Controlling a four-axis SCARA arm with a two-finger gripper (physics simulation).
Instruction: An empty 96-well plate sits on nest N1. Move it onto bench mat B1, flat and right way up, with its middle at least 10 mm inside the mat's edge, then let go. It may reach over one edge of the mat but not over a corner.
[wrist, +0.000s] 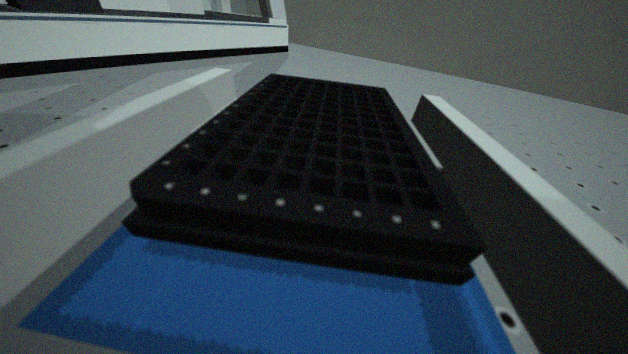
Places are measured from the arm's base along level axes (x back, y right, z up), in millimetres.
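Pixels of known places: gripper, fingertip midpoint: (323, 100).
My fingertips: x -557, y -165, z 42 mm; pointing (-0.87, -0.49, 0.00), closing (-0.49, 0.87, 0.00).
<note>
Behind a point stands the place of what it marks.
The black 96-well plate (310, 165) {x -500, y -132, z 44 mm} is level and right way up between the two pale fingers of my gripper (323, 100) {x -557, y -165, z 42 mm}, which is shut on its long sides. The blue bench mat B1 (240, 305) {x -467, y -129, z 15 mm} shows under and in front of the plate's near end. The plate is very low over the mat or resting on it; the frame does not show whether they touch. The mat's left edge and part of its right edge show. The plate hides the mat's far part. Nest N1 cannot be made out in this view.
A white cabinet (150, 40) {x -584, y -450, z 39 mm} with a dark base strip stands at the far left. The grey bench top (565, 145) {x -718, y -2, z 13 mm} with small holes runs along the right, and a plain wall (450, 40) rises behind it.
</note>
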